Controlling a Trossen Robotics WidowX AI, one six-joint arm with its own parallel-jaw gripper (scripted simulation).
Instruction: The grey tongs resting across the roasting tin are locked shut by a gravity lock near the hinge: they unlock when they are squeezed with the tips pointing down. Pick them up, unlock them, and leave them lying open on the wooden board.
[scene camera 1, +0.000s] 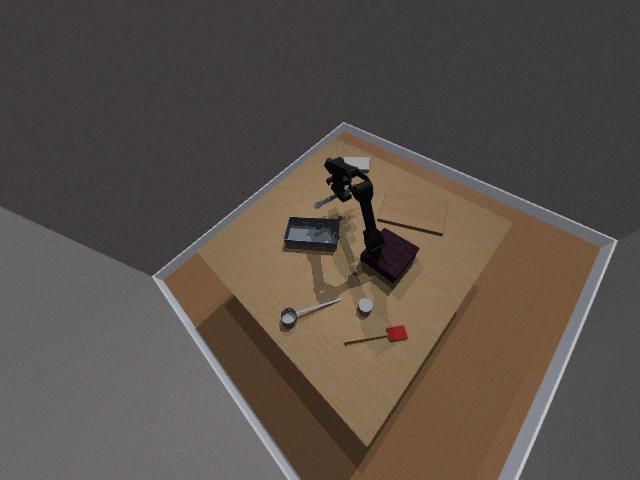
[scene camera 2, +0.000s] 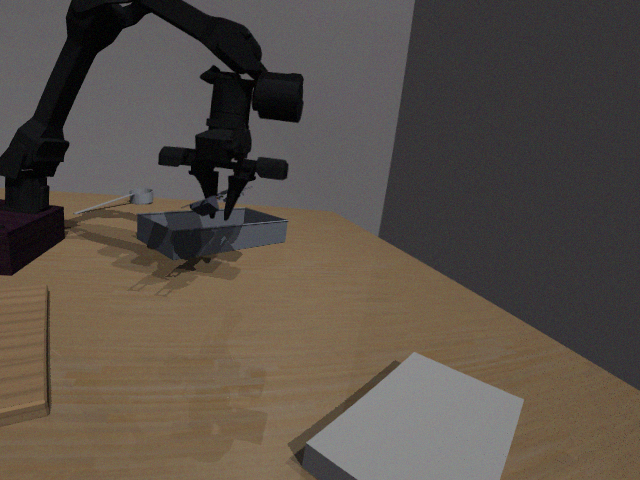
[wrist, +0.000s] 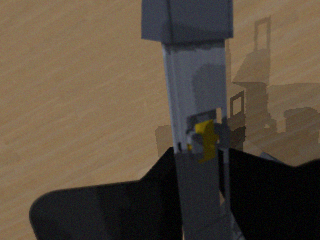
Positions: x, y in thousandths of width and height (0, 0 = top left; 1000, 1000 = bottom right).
Labels:
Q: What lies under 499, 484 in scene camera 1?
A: A roasting tin.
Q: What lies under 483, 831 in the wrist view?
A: My gripper.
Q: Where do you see a roasting tin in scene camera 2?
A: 284, 489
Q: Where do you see my gripper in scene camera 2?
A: At 343, 457

